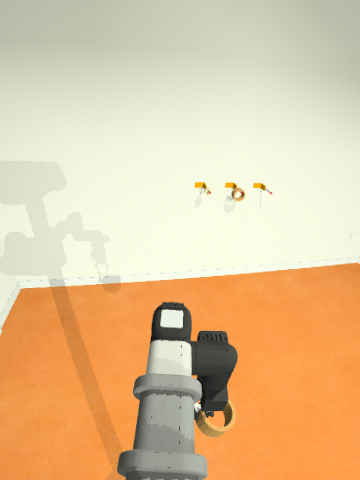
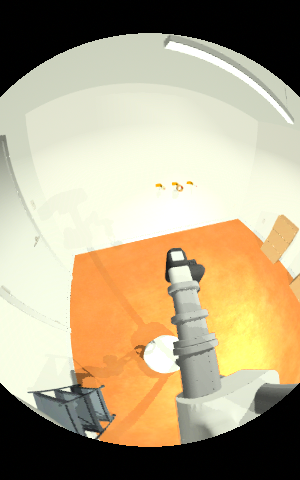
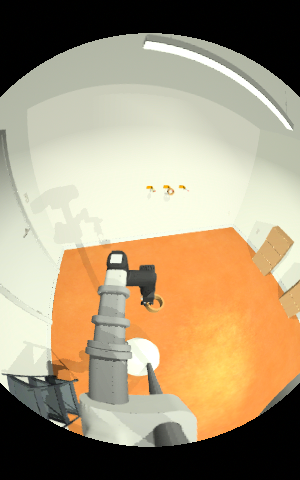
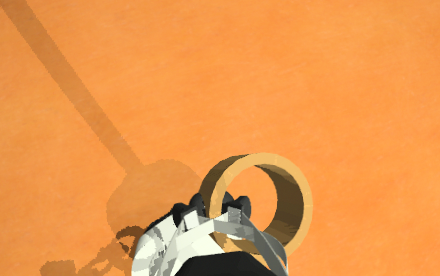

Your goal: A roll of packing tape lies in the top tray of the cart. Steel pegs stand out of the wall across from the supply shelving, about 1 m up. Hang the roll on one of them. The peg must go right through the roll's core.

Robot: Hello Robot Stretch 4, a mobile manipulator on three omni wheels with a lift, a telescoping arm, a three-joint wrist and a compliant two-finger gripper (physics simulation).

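Seen in the pictures: gripper, between the fingertips: (image 1: 199, 415) (image 3: 146, 303) (image 4: 212, 206); robot's base, origin of its link: (image 2: 164, 353) (image 3: 138, 355) (image 4: 192, 252).
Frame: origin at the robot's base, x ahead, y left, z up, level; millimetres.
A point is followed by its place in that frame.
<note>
My gripper (image 4: 212, 206) @[x 336, y -88, z 837 mm] is shut on the roll of packing tape (image 1: 216, 429) @[x 292, y -122, z 876 mm] (image 3: 161, 304) @[x 321, y -164, z 862 mm] (image 4: 306, 205) @[x 333, y -171, z 864 mm], one finger inside the core and one outside, pinching the roll's wall. The roll hangs over the floor. Three pegs with orange brackets stand out of the wall in a row: the left bracket (image 1: 200, 185) @[x 1864, y -154, z 921 mm], the middle bracket (image 1: 230, 185) @[x 1913, y -399, z 923 mm] and the right bracket (image 1: 259, 185) @[x 1965, y -653, z 926 mm]. Another brown ring (image 1: 233, 196) @[x 1779, y -407, z 882 mm] (image 3: 170, 191) @[x 1807, y -468, z 870 mm] hangs at the middle peg. The left peg has a small item (image 1: 207, 190) @[x 1743, y -198, z 935 mm] at it, too small to name. The right peg (image 1: 267, 190) @[x 1860, y -690, z 925 mm] shows a red tip and looks bare.
The peg wall (image 1: 125, 150) @[x 1759, y 398, z 1178 mm] is ahead, across the orange floor (image 1: 280, 350) @[x 1086, y -828, z -28 mm]. A dark cart (image 2: 70, 407) (image 3: 42, 400) stands at the lower left. Stacked cardboard boxes (image 2: 280, 239) @[x 963, y -2227, z 458 mm] (image 3: 272, 250) @[x 986, y -2222, z 459 mm] stand along the right wall. My extended arm (image 1: 165, 425) @[x 181, y -1, z 1255 mm] reaches forward.
</note>
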